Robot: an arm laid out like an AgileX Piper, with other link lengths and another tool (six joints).
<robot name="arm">
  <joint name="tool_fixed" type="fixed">
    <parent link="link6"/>
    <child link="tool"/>
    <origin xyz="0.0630 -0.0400 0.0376" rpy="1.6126 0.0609 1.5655"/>
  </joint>
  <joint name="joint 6" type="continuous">
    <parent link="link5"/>
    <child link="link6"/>
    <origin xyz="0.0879 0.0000 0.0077" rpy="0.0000 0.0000 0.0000"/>
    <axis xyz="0.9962 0 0.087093"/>
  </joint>
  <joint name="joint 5" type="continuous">
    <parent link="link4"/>
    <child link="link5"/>
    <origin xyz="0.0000 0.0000 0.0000" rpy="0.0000 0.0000 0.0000"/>
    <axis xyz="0 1 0"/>
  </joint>
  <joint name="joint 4" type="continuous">
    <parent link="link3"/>
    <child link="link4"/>
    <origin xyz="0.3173 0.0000 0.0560" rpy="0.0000 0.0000 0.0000"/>
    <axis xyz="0.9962 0 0.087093"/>
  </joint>
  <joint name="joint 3" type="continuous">
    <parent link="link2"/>
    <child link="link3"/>
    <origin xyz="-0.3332 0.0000 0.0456" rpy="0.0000 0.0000 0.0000"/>
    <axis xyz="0 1 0"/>
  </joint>
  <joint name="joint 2" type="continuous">
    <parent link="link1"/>
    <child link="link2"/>
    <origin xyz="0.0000 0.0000 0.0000" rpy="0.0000 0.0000 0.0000"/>
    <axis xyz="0 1 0"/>
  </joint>
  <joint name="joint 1" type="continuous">
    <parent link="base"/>
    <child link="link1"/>
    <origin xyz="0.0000 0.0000 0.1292" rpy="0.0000 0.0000 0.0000"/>
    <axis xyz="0 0 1"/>
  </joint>
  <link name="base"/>
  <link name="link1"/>
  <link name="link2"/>
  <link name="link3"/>
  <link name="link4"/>
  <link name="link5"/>
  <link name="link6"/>
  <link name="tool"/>
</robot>
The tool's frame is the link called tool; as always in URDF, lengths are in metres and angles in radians. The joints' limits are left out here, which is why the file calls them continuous.
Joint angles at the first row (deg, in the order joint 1, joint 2, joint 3, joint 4, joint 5, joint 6):
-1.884 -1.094 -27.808 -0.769 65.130 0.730
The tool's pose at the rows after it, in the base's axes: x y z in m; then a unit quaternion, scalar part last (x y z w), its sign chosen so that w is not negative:
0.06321, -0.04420, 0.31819, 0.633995, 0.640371, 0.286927, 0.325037
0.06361, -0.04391, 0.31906, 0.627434, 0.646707, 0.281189, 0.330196
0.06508, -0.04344, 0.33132, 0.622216, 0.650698, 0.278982, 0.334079
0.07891, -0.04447, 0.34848, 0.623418, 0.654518, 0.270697, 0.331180
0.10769, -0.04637, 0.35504, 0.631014, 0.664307, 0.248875, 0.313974
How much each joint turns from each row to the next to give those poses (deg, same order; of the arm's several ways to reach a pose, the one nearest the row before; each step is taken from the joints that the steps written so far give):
-0.002 -0.001 0.001 0.002 0.000 -0.002
0.002 0.000 -0.001 -0.189 0.000 -1.278
0.003 1.837 -1.968 0.000 -0.053 -0.892
-0.002 5.310 -2.778 -0.354 -1.562 -0.241
-0.004 7.710 -1.706 -0.526 -2.564 -0.049

